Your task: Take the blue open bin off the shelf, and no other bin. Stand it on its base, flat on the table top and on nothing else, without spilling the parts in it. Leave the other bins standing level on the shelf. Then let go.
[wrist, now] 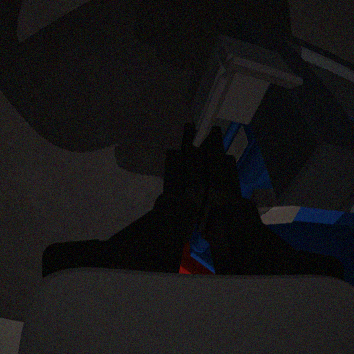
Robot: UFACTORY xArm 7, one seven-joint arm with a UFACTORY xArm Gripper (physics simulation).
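Frame: origin at the arm's base, x right, y ahead, z up, level; metres.
Where they show: gripper, fingertip midpoint: (197,147).
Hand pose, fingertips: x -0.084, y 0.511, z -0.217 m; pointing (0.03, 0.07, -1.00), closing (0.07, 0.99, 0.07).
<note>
Things, the pixels of their top centre, and the offset from my fingertips. "pt": a spot on its surface instead.
- blue open bin at a spot on its surface: (257,172) pt dy +0.023, dx -0.006, dz +0.022 m
- pale block-like piece at its top centre: (275,215) dy +0.055, dx +0.055, dz +0.004 m
- grey post-like structure with a pale face, surface spot: (244,97) pt dy +0.006, dx -0.051, dz +0.035 m
- red surface at a spot on its surface: (192,264) pt dy +0.001, dx +0.079, dz +0.023 m
The picture is very dark. My gripper (197,147) is shut and empty, its black fingertips pointing up the view at the centre. A blue open bin (257,172) shows in part just right of the fingers, with a pale label-like patch near its upper edge. More blue surface continues at the right edge, beside a pale block-like piece (280,215). The gripper body hides much of what lies below. I cannot tell from this view whether the fingers touch the bin.
A grey post-like structure with a pale face (244,97) stands just beyond the fingertips. A red surface (192,264) shows through the gap in the gripper. Dark grey box-like shapes are at the right. A large dark shadow or shape covers the upper left.
</note>
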